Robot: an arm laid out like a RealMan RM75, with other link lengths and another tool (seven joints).
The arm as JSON. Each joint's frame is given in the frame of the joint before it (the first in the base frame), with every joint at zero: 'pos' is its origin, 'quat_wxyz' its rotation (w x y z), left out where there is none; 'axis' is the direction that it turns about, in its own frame. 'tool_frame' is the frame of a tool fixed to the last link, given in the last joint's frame.
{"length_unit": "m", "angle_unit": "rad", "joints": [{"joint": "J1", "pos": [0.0, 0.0, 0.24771], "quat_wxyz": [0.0, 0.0, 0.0, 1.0], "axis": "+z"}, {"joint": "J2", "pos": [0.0, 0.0, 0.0], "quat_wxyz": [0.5, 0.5, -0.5, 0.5], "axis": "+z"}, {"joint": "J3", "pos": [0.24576, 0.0, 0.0], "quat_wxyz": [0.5, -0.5, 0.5, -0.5], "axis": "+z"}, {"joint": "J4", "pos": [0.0, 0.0, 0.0], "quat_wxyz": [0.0, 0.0, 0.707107, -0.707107], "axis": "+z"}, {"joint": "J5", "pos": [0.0, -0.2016, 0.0], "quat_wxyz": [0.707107, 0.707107, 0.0, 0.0], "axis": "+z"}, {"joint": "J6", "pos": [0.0, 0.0, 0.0], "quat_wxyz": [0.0, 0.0, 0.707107, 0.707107], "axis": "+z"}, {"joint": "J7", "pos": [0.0, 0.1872, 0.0], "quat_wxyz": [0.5, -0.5, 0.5, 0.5], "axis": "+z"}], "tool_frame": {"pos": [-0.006, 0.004, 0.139], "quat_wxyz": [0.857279, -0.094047, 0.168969, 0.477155]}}
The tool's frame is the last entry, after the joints.
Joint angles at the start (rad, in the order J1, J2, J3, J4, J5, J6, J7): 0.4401 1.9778 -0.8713 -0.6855 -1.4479 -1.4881 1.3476
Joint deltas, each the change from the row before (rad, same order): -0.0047 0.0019 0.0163 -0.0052 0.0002 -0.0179 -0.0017; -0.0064 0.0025 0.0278 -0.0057 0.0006 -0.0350 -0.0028; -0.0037 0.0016 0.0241 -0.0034 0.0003 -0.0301 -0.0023; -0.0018 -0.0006 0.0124 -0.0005 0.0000 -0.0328 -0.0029; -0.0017 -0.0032 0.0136 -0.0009 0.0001 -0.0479 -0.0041; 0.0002 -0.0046 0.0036 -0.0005 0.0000 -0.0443 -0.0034; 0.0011 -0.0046 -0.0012 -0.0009 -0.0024 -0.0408 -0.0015; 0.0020 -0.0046 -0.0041 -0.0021 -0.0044 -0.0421 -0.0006
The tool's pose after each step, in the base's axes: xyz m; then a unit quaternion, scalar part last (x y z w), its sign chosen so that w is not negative. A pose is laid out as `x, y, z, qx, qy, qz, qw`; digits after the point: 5 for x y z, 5 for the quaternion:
0.13432, 0.43477, -0.03257, -0.93075, -0.00189, 0.12105, 0.34505
0.13037, 0.42999, -0.02490, -0.92787, -0.00662, 0.13293, 0.34834
0.12678, 0.42593, -0.01833, -0.92532, -0.01113, 0.14311, 0.35098
0.12215, 0.41935, -0.01525, -0.92493, -0.01914, 0.15227, 0.34778
0.11547, 0.40911, -0.01127, -0.92479, -0.03274, 0.16430, 0.34161
0.10879, 0.39818, -0.00974, -0.92585, -0.04783, 0.17415, 0.33194
0.10281, 0.38699, -0.00994, -0.92772, -0.06253, 0.18202, 0.31984
0.09682, 0.37458, -0.01112, -0.93002, -0.07853, 0.18924, 0.30511

